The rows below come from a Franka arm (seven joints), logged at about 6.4 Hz.
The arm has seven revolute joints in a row. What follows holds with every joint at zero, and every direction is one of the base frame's. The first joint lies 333 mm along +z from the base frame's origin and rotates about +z. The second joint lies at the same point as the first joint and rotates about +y. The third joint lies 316 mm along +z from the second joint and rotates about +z. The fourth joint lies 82.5 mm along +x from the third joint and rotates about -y. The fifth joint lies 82.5 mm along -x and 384 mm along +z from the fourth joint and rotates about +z. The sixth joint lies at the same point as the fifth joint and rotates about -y. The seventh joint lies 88 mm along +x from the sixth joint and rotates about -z. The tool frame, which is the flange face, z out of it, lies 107 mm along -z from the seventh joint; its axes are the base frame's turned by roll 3.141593, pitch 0 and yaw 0 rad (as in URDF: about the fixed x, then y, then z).
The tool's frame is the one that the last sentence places.
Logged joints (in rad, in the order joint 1, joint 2, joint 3, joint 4, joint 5, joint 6, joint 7), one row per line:
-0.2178 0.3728 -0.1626 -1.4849 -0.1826 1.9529 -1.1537
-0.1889 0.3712 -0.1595 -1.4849 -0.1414 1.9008 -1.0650
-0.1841 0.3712 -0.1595 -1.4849 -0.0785 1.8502 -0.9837
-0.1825 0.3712 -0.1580 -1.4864 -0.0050 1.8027 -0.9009
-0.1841 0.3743 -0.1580 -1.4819 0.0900 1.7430 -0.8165
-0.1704 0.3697 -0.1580 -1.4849 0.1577 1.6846 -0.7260
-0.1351 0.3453 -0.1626 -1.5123 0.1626 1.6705 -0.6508
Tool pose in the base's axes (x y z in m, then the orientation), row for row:
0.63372 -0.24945 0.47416 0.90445 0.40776 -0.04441 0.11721
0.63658 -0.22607 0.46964 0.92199 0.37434 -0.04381 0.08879
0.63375 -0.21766 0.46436 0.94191 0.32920 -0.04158 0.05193
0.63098 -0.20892 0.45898 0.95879 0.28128 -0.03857 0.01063
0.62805 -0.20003 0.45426 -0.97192 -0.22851 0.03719 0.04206
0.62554 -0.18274 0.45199 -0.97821 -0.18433 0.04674 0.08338
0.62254 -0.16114 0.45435 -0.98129 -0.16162 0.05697 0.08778
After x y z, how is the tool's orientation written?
As a quaternion, x y z w.
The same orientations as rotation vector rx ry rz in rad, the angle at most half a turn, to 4 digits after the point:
2.6471 1.1934 -0.1300
2.7434 1.1139 -0.1304
2.8651 1.0014 -0.1265
2.9919 0.8777 -0.1204
-2.9742 -0.6993 0.1138
-2.9200 -0.5502 0.1395
-2.9216 -0.4812 0.1696

